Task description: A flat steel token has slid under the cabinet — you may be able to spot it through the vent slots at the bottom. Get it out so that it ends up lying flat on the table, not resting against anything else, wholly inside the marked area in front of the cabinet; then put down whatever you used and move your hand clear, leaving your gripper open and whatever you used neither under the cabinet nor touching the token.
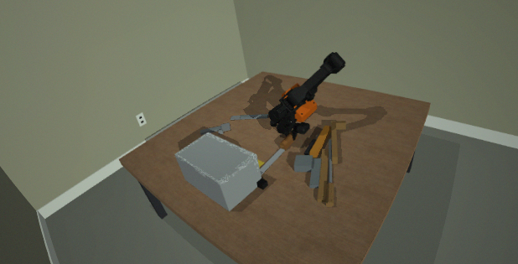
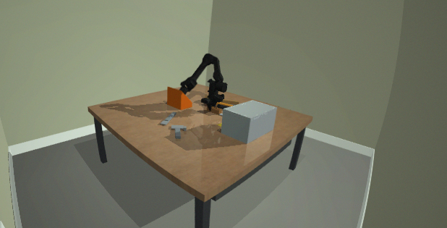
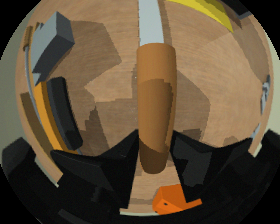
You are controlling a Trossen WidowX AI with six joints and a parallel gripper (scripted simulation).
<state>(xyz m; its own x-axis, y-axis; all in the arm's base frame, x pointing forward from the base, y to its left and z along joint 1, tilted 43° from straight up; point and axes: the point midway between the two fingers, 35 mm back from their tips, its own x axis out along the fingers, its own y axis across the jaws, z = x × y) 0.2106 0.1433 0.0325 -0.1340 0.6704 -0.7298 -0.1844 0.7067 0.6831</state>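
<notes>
Right now my gripper tip is 60 mm past the orange bar, 130 mm to the right of it and 10 mm below it. Round my gripper tip: grey block: 110 mm ahead, 170 mm to the left, 10 mm above; then wooden stick: 100 mm ahead, 270 mm to the left; then grey t-piece: 160 mm ahead, 400 mm to the right.
</notes>
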